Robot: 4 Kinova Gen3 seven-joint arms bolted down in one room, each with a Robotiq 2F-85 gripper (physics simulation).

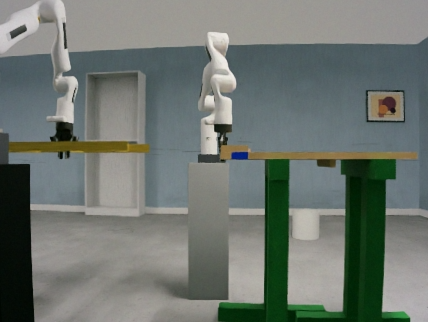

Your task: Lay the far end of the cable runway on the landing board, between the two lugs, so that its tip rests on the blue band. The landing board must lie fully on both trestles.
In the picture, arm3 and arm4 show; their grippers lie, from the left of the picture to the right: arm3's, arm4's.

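Note:
The yellow cable runway (pixel 105 147) is raised and roughly level at the left; its right end is well apart from the landing board. Arm3's gripper (pixel 64 154) is shut on the runway, its fingertips showing below it. The tan landing board (pixel 310 155) lies across the tops of both green trestles (pixel 277 225) (pixel 369 225), its left end overhanging. The blue band (pixel 239 155) shows at that end, below a raised tan lug (pixel 231 149); the second lug is hard to make out. Arm4's gripper (pixel 222 142) is shut at the board's left end, its tips partly hidden. Arm1's and arm2's grippers do not show.
A grey pedestal (pixel 208 230) stands under arm4, left of the trestles. A black pedestal (pixel 15 240) is at the left edge. A block (pixel 326 163) sits under the board between the trestle tops. A pale shelf unit (pixel 141 145) and a white cylinder (pixel 305 224) stand behind.

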